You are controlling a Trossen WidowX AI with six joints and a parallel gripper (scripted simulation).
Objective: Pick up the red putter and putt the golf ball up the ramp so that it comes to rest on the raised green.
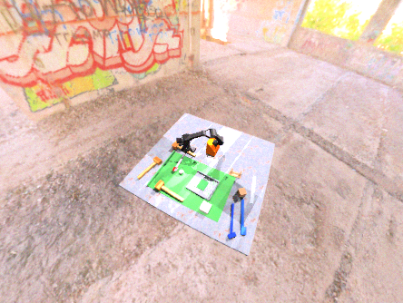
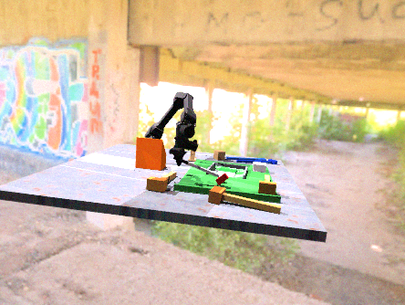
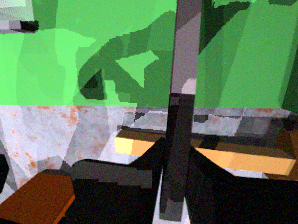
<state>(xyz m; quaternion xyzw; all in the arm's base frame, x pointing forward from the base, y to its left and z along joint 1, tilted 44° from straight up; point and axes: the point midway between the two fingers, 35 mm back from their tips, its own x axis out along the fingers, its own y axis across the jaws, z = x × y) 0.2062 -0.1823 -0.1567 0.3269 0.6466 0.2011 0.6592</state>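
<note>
Now: gripper tip 12 cm short of the putter and 1 cm to the left of it. Also, from my gripper tip: white cube (47 cm ahead, 38 cm to the left, 5 cm below); then tan block (65 cm to the left, 21 cm ahead, 5 cm below); then white golf ball (22 cm ahead, 5 cm below, 3 cm to the left).
</note>
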